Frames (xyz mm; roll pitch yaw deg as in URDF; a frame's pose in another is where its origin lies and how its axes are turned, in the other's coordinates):
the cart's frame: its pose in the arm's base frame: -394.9 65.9 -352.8 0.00 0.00 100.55
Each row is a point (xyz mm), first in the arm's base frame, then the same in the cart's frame.
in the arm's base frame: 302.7 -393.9 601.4
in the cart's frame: -579.8 -601.6 954.2
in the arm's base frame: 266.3 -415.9 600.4
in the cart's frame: -594.7 -561.8 953.2
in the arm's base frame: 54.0 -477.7 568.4
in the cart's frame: -616.6 -341.8 921.2
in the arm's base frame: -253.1 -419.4 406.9
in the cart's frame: -503.1 -50.5 759.7
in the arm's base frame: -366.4 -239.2 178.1
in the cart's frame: -305.2 27.8 530.9
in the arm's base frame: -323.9 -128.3 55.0
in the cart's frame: -203.9 -34.2 407.8
